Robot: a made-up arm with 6 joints.
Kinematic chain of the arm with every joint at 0, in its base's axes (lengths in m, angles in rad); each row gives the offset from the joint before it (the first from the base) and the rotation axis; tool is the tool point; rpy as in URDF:
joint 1: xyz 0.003 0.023 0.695 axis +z
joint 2: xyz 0.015 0 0.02 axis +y
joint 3: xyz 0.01 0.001 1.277 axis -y
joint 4: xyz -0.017 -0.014 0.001 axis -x
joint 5: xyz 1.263 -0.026 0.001 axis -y
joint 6: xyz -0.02 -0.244 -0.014 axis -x
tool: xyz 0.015 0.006 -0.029 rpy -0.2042 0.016 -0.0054
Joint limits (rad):
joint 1: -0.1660..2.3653
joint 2: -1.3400..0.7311
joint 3: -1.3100..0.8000
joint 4: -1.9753..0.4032
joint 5: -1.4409..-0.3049
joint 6: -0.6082..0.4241
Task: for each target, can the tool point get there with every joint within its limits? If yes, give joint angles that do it. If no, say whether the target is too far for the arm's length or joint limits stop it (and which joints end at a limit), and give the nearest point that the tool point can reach.
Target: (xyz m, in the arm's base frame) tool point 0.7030 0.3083 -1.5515
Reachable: no: joint limits stop it (at a limit: joint 2, joint 5, joint 6) | nearest point 0.7702 0.3357 0.4004 | short by 1.953 m
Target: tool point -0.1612 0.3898 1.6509
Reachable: yes | joints 2.0694 -0.7383 -0.5442 -1.4265 -0.9275 -0.3379
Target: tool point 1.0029 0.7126 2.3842
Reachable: yes | joints 0.8304 0.0105 0.4034 -0.2095 -0.9253 0.2129
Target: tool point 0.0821 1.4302 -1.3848
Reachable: no: joint limits stop it (at a limit: joint 2, joint 5, joint 6) | nearest point 0.0643 1.1142 0.4185 | short by 1.831 m
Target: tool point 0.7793 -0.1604 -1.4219
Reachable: no: joint limits stop it (at a limit: joint 1, joint 2, joint 5, joint 6) | nearest point 0.8293 -0.1451 0.4000 | short by 1.823 m
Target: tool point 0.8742 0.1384 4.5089
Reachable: no: too far | nearest point 0.5406 0.0942 3.0265 | short by 1.520 m
